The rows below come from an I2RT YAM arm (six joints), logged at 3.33 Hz.
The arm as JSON. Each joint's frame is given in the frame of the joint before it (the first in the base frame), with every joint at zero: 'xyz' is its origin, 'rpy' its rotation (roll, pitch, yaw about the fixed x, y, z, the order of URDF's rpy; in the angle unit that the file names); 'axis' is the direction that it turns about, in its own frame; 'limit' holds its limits. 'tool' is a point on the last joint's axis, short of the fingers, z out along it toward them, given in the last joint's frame.
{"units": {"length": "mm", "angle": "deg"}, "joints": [
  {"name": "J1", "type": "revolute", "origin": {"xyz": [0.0, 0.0, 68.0], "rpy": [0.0, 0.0, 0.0]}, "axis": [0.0, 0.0, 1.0], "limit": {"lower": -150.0, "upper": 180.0}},
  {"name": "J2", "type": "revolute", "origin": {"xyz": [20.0, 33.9, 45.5], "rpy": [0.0, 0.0, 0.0]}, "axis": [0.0, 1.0, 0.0], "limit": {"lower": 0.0, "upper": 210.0}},
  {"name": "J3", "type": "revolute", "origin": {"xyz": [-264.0, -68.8, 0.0], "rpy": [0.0, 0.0, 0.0]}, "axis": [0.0, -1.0, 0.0], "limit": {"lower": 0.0, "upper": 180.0}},
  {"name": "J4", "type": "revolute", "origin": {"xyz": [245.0, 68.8, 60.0], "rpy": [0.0, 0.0, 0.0]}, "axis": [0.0, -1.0, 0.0], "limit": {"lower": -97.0, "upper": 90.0}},
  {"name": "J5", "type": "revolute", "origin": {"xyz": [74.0, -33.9, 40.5], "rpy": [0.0, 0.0, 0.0]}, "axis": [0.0, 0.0, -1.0], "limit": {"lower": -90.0, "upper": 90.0}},
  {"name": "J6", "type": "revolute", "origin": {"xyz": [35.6, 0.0, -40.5], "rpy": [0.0, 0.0, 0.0]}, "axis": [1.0, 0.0, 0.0], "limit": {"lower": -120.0, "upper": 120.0}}
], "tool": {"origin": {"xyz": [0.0, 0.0, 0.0], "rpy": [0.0, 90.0, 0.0]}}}
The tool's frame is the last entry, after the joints.
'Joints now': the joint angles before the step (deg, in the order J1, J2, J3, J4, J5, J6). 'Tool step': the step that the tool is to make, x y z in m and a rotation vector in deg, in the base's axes. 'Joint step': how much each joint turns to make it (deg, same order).
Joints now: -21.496, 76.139, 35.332, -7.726, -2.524, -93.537
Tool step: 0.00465, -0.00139, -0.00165, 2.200, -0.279, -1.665
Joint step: 0.022, 1.529, 0.830, 0.283, -0.503, 2.689
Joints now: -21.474, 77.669, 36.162, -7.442, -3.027, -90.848
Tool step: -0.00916, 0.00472, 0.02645, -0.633, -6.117, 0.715
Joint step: -0.001, -6.927, -0.152, -0.808, -1.683, 0.633
